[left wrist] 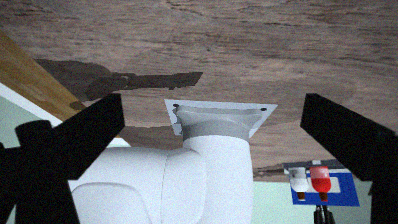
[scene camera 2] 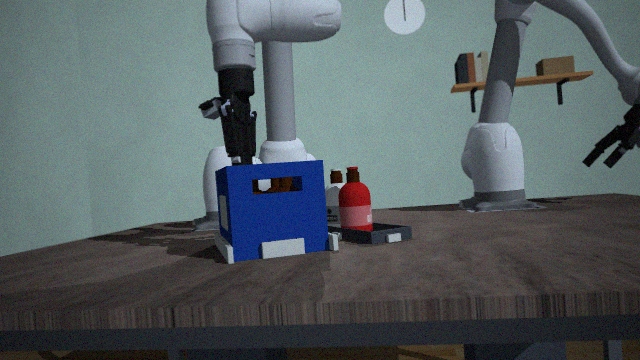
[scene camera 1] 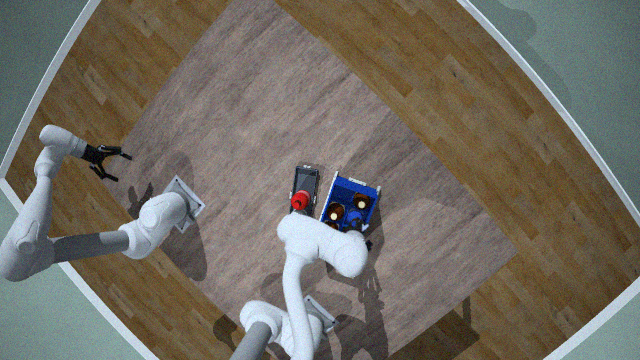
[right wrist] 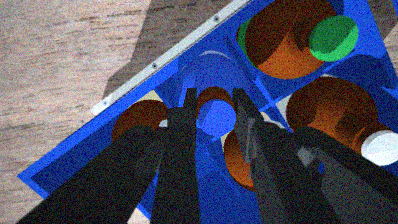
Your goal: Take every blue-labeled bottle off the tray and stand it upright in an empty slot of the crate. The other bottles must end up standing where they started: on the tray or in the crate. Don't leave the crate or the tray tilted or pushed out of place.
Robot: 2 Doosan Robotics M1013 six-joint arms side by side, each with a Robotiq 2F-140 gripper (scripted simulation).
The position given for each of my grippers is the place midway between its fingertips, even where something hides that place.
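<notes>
I can see a red bottle (scene camera 2: 355, 210), and a blue-labeled bottle (right wrist: 214, 74) is in sight too. There is also a blue crate (scene camera 2: 253, 219), which the left wrist view shows as well, with the crate (left wrist: 342, 193) in it, and the right wrist view has the crate (right wrist: 363, 66) too. My left gripper (scene camera 1: 124, 169) is visible, and the left wrist view also shows my left gripper (left wrist: 212, 110). I see my right gripper (right wrist: 214, 103) as well.
</notes>
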